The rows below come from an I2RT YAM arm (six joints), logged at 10 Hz.
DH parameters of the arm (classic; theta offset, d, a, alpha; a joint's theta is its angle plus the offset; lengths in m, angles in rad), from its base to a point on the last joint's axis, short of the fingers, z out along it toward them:
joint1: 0 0.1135 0.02 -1.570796
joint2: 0 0 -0.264 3.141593
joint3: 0.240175 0 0.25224 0
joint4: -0.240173 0 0.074 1.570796
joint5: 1.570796 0 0 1.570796
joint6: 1.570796 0.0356 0 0
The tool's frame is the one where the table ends.
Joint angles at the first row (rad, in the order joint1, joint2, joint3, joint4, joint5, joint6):
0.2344, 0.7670, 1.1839, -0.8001, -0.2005, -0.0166
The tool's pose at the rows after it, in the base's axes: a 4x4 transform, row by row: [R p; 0 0 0 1], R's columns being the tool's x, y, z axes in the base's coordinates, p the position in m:
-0.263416, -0.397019, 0.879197, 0.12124; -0.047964, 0.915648, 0.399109, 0.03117; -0.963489, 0.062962, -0.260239, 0.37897; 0, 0, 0, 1
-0.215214, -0.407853, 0.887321, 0.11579; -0.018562, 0.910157, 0.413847, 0.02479; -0.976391, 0.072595, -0.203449, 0.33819; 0, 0, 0, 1
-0.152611, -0.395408, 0.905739, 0.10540; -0.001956, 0.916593, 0.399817, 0.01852; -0.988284, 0.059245, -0.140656, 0.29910; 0, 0, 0, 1
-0.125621, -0.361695, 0.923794, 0.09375; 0.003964, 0.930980, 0.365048, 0.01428; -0.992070, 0.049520, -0.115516, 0.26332; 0, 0, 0, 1
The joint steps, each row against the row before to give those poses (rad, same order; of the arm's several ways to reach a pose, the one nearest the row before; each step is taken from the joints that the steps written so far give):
-0.0480, -0.1267, -0.2106, 0.1964, -0.0308, 0.0183
-0.0675, -0.1286, -0.2128, 0.1396, -0.0794, 0.0057
-0.0604, -0.1537, -0.1950, 0.1061, -0.0428, 0.0000
-0.0374, -0.1609, -0.1514, 0.0175, 0.0008, -0.0004

